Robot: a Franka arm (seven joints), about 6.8 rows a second.
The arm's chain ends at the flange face. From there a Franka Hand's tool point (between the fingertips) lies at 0.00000 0.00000 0.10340 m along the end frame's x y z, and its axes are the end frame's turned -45 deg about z.
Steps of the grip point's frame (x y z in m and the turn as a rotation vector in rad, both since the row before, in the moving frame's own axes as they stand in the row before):
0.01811 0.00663 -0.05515 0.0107 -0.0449 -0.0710
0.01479 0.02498 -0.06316 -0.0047 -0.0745 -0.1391
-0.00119 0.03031 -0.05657 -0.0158 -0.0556 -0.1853
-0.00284 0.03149 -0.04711 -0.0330 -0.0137 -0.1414
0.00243 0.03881 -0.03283 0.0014 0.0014 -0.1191
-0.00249 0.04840 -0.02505 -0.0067 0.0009 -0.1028
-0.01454 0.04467 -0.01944 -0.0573 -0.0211 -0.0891
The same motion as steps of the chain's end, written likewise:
0.02147 -0.01076 -0.05504 -0.0242 -0.0393 -0.0710
0.03280 0.00108 -0.06287 -0.0560 -0.0494 -0.1391
0.02300 0.01682 -0.05640 -0.0505 -0.0281 -0.1853
0.01861 0.02097 -0.04704 -0.0330 0.0136 -0.1414
0.02917 0.02593 -0.03283 0.0020 0.0000 -0.1191
0.03189 0.03559 -0.02505 -0.0041 0.0054 -0.1028
0.01841 0.03626 -0.01925 -0.0554 0.0256 -0.0891

